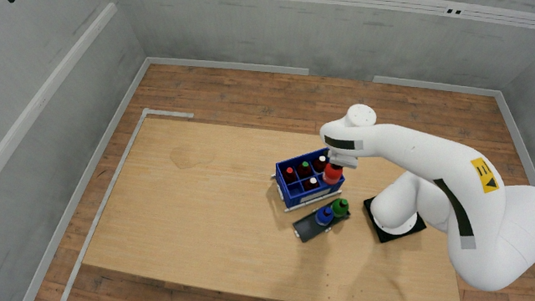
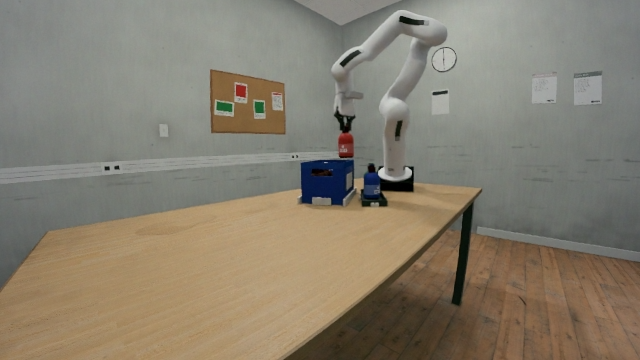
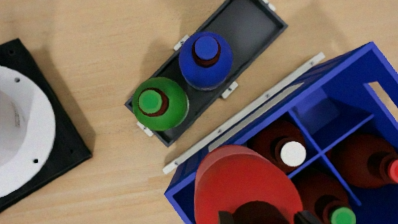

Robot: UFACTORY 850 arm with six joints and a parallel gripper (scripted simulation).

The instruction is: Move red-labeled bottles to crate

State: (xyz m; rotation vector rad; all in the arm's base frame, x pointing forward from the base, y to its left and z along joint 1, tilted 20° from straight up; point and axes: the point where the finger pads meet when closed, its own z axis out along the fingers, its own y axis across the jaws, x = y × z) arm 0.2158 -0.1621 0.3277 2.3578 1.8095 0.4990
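Right now my hand is 70 mm above the red-labeled bottle. The rest, counted from my hand: blue-labeled bottle: 10 mm ahead, 150 mm to the left, 250 mm below; then green-labeled bottle: 70 mm behind, 100 mm to the left, 250 mm below; then blue crate: 90 mm ahead, 30 mm to the right, 250 mm below.
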